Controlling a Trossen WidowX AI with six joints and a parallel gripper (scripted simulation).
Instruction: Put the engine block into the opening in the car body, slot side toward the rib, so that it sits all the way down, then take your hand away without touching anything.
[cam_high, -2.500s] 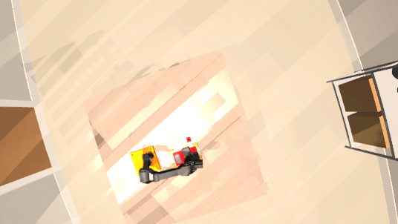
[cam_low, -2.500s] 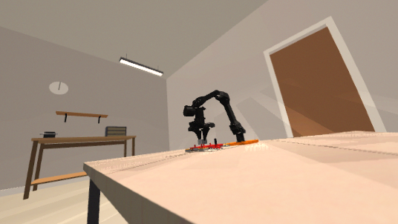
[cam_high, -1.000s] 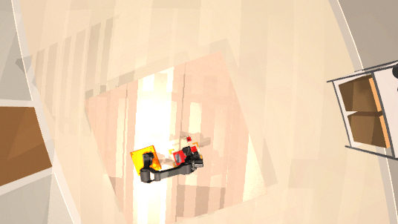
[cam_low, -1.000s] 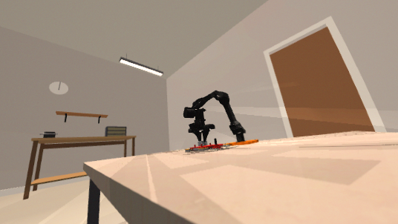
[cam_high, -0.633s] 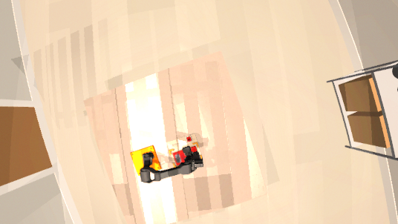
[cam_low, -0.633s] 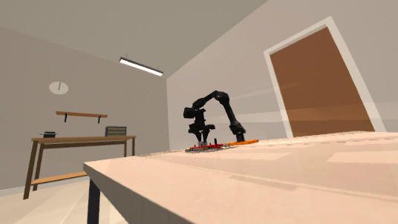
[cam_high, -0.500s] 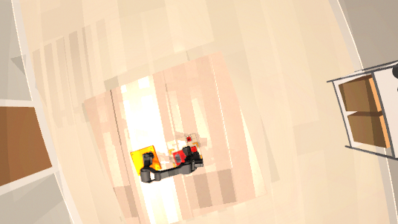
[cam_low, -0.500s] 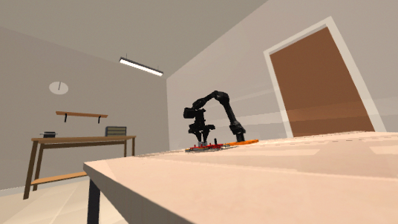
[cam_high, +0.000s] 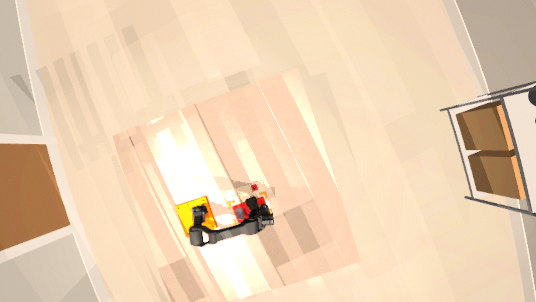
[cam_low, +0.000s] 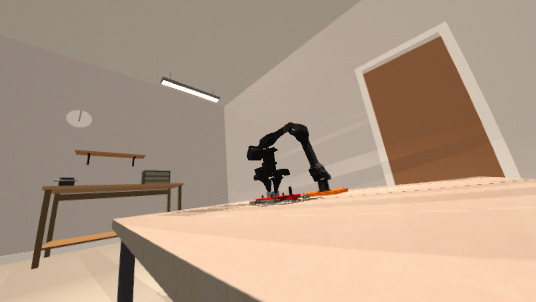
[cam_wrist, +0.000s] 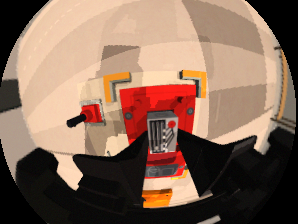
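Right now the grey engine block is 1 cm below my gripper tip.
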